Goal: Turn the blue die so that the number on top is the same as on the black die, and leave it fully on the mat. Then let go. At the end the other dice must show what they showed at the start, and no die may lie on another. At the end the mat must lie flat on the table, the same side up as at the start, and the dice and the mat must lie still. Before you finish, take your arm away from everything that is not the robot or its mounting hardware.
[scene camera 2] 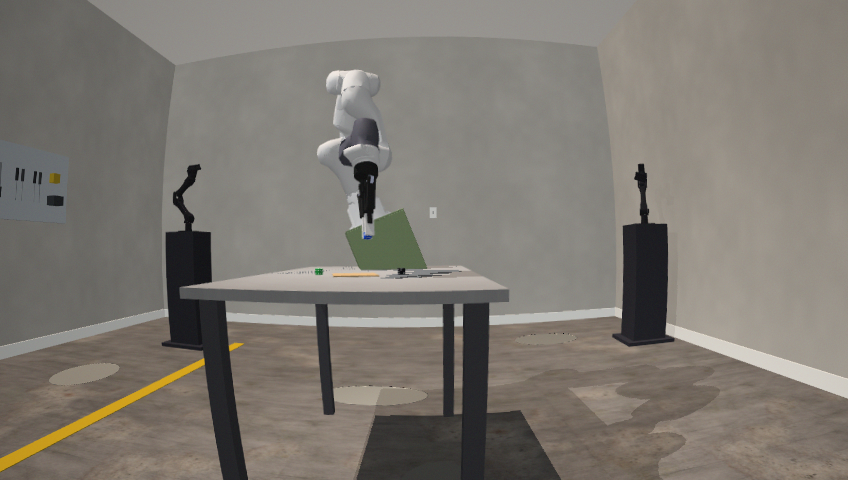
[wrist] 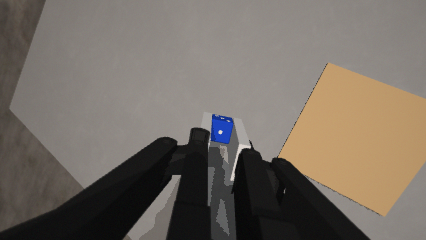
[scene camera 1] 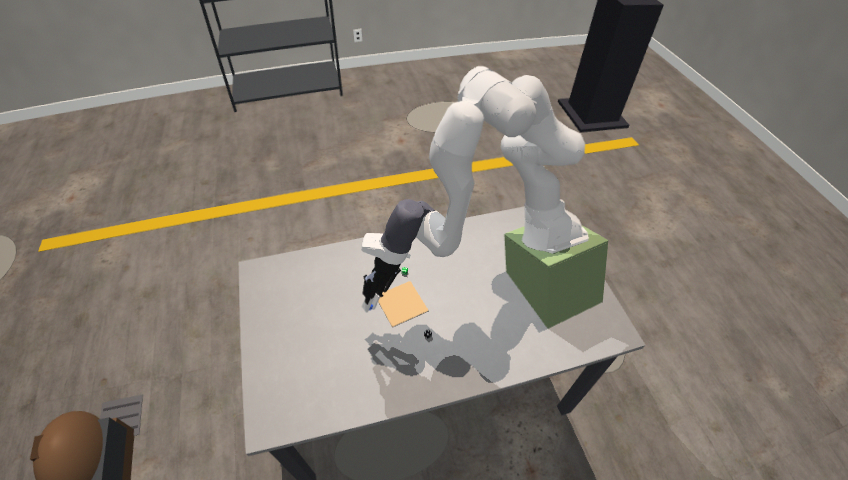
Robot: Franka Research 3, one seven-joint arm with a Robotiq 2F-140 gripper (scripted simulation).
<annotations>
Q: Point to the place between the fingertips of my gripper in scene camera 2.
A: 368, 236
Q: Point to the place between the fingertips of my gripper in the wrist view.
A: At 219, 129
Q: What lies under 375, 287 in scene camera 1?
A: My gripper.
</annotations>
